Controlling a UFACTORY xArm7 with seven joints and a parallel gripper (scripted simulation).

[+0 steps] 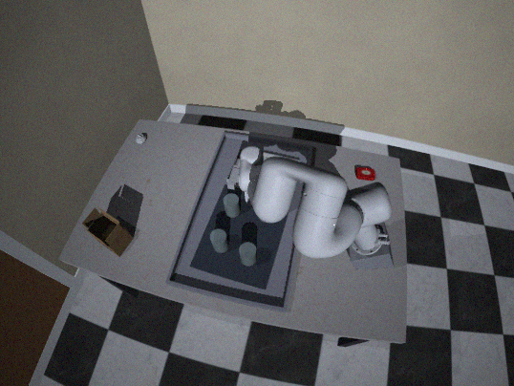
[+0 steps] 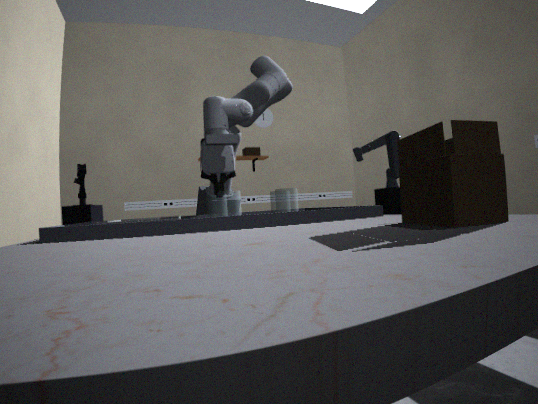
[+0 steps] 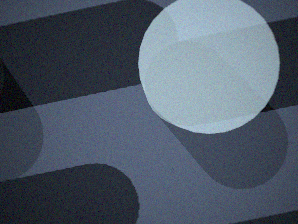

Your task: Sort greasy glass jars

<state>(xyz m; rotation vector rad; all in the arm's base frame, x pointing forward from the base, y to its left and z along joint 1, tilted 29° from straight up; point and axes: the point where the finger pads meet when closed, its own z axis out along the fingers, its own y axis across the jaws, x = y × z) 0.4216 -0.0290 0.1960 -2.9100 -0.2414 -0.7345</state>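
My gripper is now 100 mm to the right of the dark drying mat and 100 mm above it. The rest, counted from my hand: light grey tray: 50 mm ahead, 220 mm to the right, 90 mm below; then red object: 400 mm behind, 430 mm to the right, 80 mm below; then cardboard box: 500 mm ahead, 380 mm to the left, 40 mm below.
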